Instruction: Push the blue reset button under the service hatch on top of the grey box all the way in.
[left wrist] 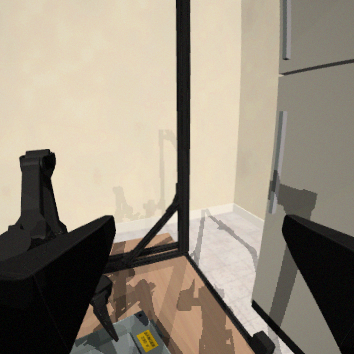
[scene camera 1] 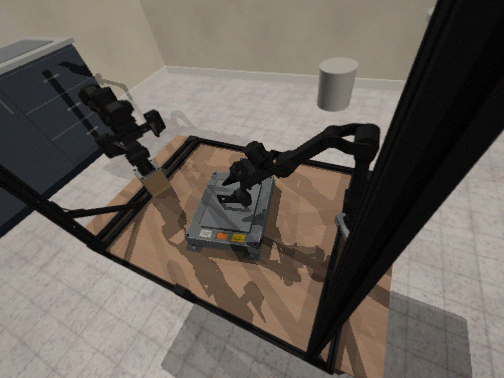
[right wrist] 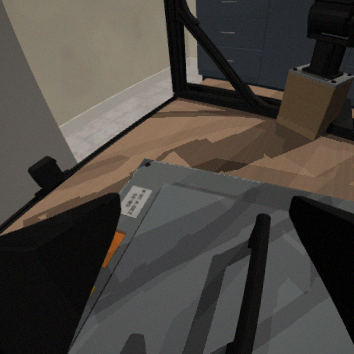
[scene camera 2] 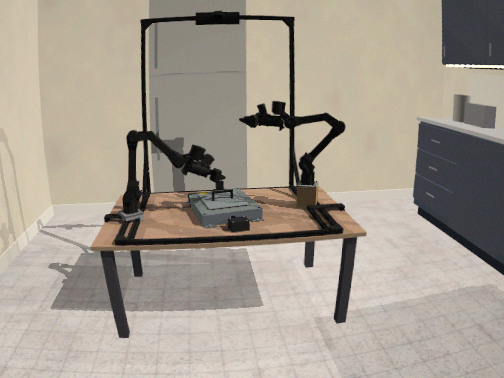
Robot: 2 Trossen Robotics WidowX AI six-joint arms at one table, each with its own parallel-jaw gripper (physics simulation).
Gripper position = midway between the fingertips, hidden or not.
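My left gripper [scene camera 1: 144, 143] is open and holds nothing, and my right gripper [scene camera 1: 222, 193] is open and holds nothing too. The left wrist view also shows my left gripper [left wrist: 199, 223], and the right wrist view also shows my right gripper [right wrist: 206, 203]. I can see a service hatch [scene camera 1: 233, 216] as well, and the right wrist view shows the service hatch [right wrist: 200, 266] too.
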